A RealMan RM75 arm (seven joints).
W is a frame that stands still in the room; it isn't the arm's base.
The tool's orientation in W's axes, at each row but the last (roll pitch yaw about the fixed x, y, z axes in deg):
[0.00 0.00 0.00]
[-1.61 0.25 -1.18]
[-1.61 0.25 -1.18]
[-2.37 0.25 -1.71]
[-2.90 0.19 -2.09]
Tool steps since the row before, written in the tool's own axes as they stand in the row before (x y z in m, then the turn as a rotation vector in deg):
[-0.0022 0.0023 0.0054 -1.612 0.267 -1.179]
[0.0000 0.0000 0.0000 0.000 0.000 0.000]
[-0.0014 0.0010 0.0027 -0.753 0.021 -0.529]
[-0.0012 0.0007 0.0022 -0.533 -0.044 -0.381]
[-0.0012 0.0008 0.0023 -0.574 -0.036 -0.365]
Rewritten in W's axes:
[-0.0022 0.0023 0.0054 -1.612 0.267 -1.179]
[0.0000 0.0000 0.0000 0.000 0.000 0.000]
[-0.0014 0.0011 0.0027 -0.755 0.022 -0.526]
[-0.0012 0.0008 0.0022 -0.536 -0.044 -0.377]
[-0.0012 0.0010 0.0023 -0.577 -0.033 -0.361]

